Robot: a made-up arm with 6 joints.
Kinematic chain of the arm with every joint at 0, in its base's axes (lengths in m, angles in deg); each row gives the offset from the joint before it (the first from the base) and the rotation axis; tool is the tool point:
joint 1: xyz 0 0 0.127 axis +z
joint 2: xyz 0 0.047 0 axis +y
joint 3: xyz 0 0 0.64 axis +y
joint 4: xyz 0 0 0.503 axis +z
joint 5: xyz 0 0 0 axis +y
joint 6: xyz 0 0 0.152 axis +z
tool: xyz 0 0 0
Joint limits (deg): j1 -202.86..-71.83 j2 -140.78..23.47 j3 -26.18..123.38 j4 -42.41..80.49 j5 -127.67..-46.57 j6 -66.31..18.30
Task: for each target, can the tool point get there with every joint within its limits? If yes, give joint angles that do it. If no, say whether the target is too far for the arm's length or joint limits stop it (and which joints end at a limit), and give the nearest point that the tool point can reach.
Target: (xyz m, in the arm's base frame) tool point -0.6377 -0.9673 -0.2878
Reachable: no: joint limits stop it (at a limit: joint 2, joint 4, joint 5) | nearest point -0.3697 -0.5608 0.2546 | short by 0.729 m
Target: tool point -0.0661 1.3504 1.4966
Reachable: no: too far | nearest point -0.0432 0.8835 1.0231 | short by 0.665 m
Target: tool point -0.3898 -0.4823 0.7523
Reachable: yes | joints -125.80 8.61 96.42 32.24 -88.33 9.32
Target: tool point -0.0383 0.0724 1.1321
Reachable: yes | joints -106.99 -24.79 63.64 45.71 -105.58 -57.34
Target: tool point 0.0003 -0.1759 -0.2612
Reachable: no: joint limits stop it (at a limit: joint 1, joint 2, joint 3, joint 4, joint 5) | nearest point 0.5312 -0.1462 0.0166 | short by 0.600 m
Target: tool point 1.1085 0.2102 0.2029
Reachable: yes | joints -172.36 -87.35 15.06 46.02 -99.37 10.34
